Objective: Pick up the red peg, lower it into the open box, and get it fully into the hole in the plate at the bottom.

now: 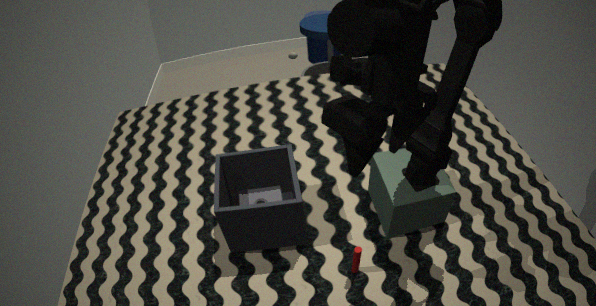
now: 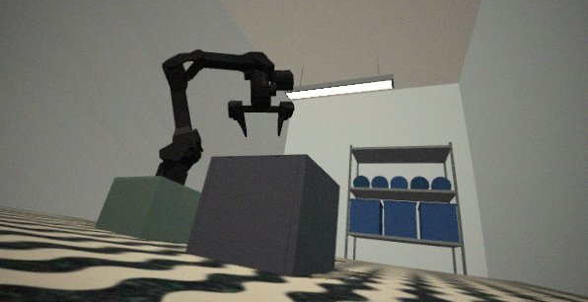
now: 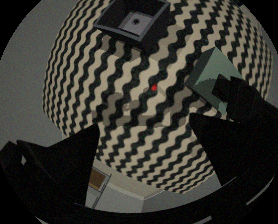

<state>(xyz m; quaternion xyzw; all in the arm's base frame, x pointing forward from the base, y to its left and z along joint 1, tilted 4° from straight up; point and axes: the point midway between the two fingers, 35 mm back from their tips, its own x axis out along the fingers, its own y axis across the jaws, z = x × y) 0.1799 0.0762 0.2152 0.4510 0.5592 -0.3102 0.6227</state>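
Right now my gripper tip is 25 cm above the red peg and 1 cm short of it. The rest, counted from my gripper tip: plate (25 cm below, 20 cm to the right, 13 cm ahead).
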